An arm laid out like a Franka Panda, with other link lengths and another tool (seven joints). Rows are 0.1 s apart.
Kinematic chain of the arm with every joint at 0, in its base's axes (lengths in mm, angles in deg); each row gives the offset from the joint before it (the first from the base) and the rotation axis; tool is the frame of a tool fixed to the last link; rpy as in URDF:
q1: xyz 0 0 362.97 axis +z
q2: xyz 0 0 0 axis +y
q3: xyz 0 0 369.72 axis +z
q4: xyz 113.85 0 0 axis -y
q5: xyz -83.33 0 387.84 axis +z
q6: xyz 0 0 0 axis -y
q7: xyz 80.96 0 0 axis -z
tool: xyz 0 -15 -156.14 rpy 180 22.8 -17.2
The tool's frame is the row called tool.
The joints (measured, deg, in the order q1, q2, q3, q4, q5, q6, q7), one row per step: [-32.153, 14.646, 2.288, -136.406, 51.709, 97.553, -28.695]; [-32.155, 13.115, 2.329, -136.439, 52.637, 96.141, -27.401]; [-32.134, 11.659, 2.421, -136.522, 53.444, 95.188, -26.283]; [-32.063, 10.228, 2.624, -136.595, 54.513, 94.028, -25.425]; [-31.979, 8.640, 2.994, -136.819, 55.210, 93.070, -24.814]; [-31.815, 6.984, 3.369, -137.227, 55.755, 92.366, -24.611]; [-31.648, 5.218, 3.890, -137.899, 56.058, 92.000, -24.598]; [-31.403, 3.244, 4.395, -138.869, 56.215, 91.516, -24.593]
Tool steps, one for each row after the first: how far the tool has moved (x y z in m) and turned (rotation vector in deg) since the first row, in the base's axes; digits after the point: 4 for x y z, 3 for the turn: [0.0023, 0.0030, 0.0146, 0.863, -0.045, -0.721]; [0.0044, 0.0058, 0.0277, 1.358, -0.219, -1.333]; [0.0069, 0.0106, 0.0413, 2.203, -0.668, -1.772]; [0.0081, 0.0166, 0.0546, 2.717, -1.298, -1.673]; [0.0081, 0.0233, 0.0669, 2.986, -2.200, -1.297]; [0.0063, 0.0311, 0.0777, 2.914, -3.130, -0.649]; [0.0021, 0.0405, 0.0882, 2.880, -3.895, 0.245]
